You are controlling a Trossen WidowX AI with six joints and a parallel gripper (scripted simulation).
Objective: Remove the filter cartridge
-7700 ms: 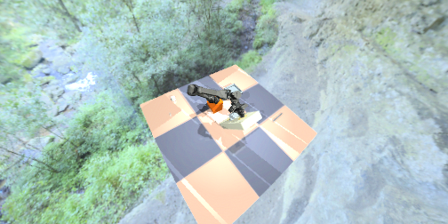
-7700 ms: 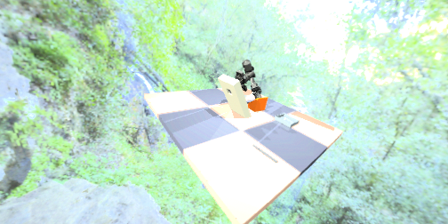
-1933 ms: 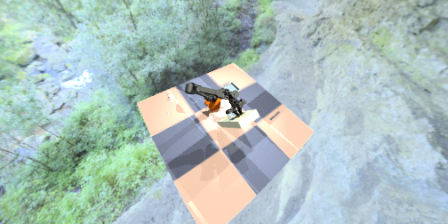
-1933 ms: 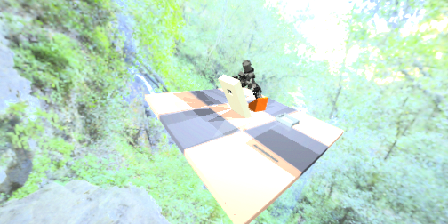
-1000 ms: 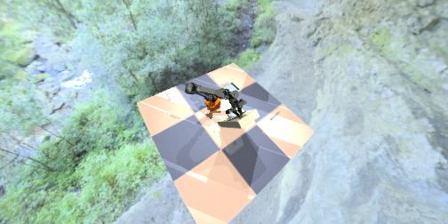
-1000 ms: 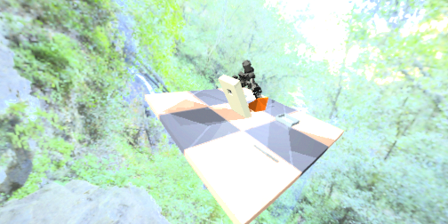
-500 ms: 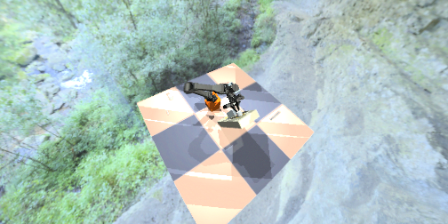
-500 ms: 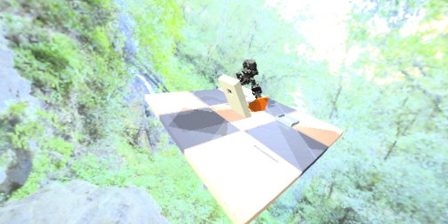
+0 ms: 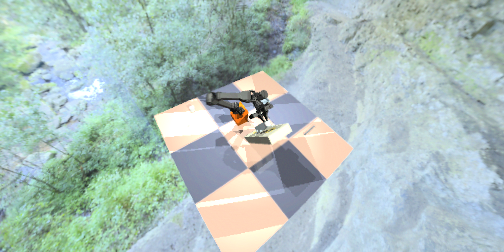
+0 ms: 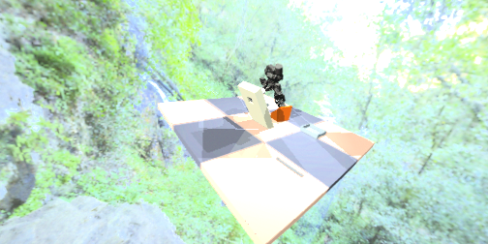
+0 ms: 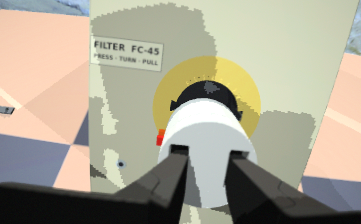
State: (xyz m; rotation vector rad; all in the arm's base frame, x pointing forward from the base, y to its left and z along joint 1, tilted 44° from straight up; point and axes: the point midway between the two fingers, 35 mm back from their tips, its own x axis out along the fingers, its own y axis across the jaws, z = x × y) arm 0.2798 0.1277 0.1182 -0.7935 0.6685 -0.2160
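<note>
Now: the cream service panel 20 mm ahead of my gripper tip and 110 mm below it. From my gripper tip the other things lie so: tray (370 mm behind, 270 mm to the left, 260 mm below); round filter cartridge (10 mm ahead, 10 mm below).
</note>
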